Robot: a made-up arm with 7 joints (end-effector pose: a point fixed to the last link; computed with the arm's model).
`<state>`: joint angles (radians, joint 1 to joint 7).
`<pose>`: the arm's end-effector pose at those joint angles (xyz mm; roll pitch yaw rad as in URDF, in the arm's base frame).
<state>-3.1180 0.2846 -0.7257 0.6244 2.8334 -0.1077 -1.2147</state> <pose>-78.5 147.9 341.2 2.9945 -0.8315 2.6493</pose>
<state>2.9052 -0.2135 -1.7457 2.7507 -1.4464 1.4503 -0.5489</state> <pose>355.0 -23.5 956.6 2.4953 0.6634 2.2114</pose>
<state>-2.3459 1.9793 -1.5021 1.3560 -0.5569 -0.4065 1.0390</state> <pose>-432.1 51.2 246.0 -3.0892 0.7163 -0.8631</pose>
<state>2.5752 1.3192 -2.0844 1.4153 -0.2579 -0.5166 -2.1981</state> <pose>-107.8 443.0 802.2 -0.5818 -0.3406 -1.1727</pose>
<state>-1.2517 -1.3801 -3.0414 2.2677 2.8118 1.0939 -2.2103</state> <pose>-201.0 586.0 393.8 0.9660 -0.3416 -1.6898</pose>
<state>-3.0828 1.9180 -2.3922 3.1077 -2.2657 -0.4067 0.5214</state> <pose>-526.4 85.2 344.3 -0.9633 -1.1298 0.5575</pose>
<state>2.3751 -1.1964 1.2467 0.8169 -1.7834 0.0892 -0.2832</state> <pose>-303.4 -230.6 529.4 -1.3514 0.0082 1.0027</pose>
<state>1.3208 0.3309 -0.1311 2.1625 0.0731 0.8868 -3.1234</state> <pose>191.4 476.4 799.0 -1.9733 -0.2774 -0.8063</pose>
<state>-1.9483 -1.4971 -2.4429 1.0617 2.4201 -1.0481 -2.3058</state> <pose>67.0 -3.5 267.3 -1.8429 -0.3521 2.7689</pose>
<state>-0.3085 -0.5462 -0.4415 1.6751 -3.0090 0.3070 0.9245</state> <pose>157.3 -243.3 922.3 -0.1000 1.2308 -1.3814</pose>
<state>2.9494 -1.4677 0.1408 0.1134 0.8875 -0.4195 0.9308</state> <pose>-94.4 93.6 773.1 -0.0124 -0.7075 -0.3125</pose>
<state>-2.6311 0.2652 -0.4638 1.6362 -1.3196 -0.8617 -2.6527</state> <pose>-296.4 -276.4 781.3 -0.8615 -0.7315 1.7152</pose>
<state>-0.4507 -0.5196 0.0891 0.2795 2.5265 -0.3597 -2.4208</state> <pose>103.5 -87.1 386.4 2.7522 -0.3033 1.2679</pose>
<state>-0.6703 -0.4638 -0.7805 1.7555 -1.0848 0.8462 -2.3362</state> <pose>-148.5 -290.6 903.6 -1.6444 0.0435 2.0513</pose>
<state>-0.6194 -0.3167 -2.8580 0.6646 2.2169 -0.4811 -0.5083</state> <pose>-93.2 252.3 347.3 2.9646 -0.6224 2.7865</pose>
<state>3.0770 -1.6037 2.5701 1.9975 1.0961 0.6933 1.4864</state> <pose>448.8 -292.6 121.7 -2.9344 -0.5275 -0.9343</pose>
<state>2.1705 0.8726 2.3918 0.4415 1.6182 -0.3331 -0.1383</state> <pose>-208.0 -289.8 515.4 -1.4619 -1.2699 2.9919</pose>
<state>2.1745 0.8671 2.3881 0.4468 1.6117 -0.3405 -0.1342</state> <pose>-210.2 -290.2 516.1 -1.4704 -1.2764 2.9935</pose>
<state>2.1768 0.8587 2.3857 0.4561 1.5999 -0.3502 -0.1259</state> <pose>-214.1 -290.8 518.9 -1.4693 -1.2870 2.9807</pose>
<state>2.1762 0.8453 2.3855 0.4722 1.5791 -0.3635 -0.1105</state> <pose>-220.9 -291.6 524.9 -1.4479 -1.3042 2.9401</pose>
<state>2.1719 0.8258 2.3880 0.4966 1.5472 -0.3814 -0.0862</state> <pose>-231.0 -292.5 535.4 -1.3912 -1.3288 2.8547</pose>
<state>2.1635 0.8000 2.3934 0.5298 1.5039 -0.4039 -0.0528</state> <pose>-244.2 -293.2 551.0 -1.2722 -1.3580 2.6975</pose>
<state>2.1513 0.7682 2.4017 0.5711 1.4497 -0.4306 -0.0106</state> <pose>-259.5 -293.4 571.8 -1.0515 -1.3846 2.4306</pose>
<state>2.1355 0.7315 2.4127 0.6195 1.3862 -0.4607 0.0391</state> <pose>-275.4 -292.6 597.8 -0.7107 -1.3937 2.0377</pose>
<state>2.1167 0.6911 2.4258 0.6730 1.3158 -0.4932 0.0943</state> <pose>-290.4 -290.6 628.1 -0.3470 -1.3711 1.6189</pose>
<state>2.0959 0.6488 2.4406 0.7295 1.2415 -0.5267 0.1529</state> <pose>-302.8 -287.4 661.5 -0.0874 -1.3181 1.3050</pose>
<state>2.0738 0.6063 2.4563 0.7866 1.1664 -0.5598 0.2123</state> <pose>-311.6 -283.2 696.2 0.0607 -1.2471 1.1060</pose>
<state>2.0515 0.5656 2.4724 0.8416 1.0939 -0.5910 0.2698</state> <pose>-316.5 -278.4 730.0 0.1389 -1.1694 0.9833</pose>
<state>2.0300 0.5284 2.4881 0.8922 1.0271 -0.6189 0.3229</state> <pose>-317.6 -273.6 761.0 0.1792 -1.0931 0.9066</pose>
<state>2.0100 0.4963 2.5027 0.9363 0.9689 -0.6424 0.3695</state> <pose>-316.2 -269.0 787.8 0.1991 -1.0240 0.8584</pose>
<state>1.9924 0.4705 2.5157 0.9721 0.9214 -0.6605 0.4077</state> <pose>-313.3 -265.1 809.2 0.2089 -0.9666 0.8286</pose>
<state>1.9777 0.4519 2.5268 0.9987 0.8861 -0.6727 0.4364</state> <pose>-310.1 -262.1 825.0 0.2132 -0.9232 0.8117</pose>
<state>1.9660 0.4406 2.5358 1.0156 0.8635 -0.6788 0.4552</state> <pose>-307.6 -260.0 835.1 0.2147 -0.8953 0.8037</pose>
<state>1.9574 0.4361 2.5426 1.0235 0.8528 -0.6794 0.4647</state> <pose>-306.3 -258.8 840.1 0.2145 -0.8820 0.8022</pose>
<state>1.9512 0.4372 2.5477 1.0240 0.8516 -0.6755 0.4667</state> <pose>-306.0 -258.2 841.1 0.2132 -0.8803 0.8055</pose>
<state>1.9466 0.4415 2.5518 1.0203 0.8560 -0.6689 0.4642</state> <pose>-306.3 -258.1 839.8 0.2113 -0.8854 0.8116</pose>
